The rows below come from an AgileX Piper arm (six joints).
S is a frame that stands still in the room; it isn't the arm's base.
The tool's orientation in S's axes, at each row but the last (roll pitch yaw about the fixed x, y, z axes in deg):
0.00 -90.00 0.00
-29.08 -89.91 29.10
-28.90 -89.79 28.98
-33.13 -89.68 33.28
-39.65 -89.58 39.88
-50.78 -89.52 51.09
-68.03 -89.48 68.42
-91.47 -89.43 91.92
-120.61 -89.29 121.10
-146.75 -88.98 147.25
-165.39 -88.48 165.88
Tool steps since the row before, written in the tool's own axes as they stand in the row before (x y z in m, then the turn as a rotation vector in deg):
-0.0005 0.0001 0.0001 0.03 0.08 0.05
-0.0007 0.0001 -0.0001 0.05 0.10 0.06
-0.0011 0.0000 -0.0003 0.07 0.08 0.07
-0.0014 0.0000 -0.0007 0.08 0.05 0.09
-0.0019 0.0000 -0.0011 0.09 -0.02 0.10
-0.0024 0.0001 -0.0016 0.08 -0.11 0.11
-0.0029 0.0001 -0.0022 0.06 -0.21 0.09
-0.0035 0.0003 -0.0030 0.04 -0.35 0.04
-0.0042 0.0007 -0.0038 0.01 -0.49 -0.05
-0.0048 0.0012 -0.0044 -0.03 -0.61 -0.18
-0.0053 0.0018 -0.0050 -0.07 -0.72 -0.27
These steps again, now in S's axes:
-0.0001 0.0001 -0.0005 -0.05 0.08 0.03
0.0001 0.0001 -0.0007 -0.06 0.10 0.05
0.0003 0.0000 -0.0011 -0.07 0.08 0.07
0.0007 0.0000 -0.0014 -0.09 0.05 0.08
0.0011 0.0000 -0.0019 -0.10 -0.02 0.09
0.0016 0.0001 -0.0024 -0.11 -0.11 0.08
0.0022 0.0001 -0.0029 -0.09 -0.21 0.06
0.0030 0.0003 -0.0035 -0.04 -0.35 0.04
0.0038 0.0007 -0.0042 0.05 -0.49 0.02
0.0045 0.0012 -0.0047 0.19 -0.61 -0.02
0.0051 0.0018 -0.0052 0.28 -0.72 -0.06

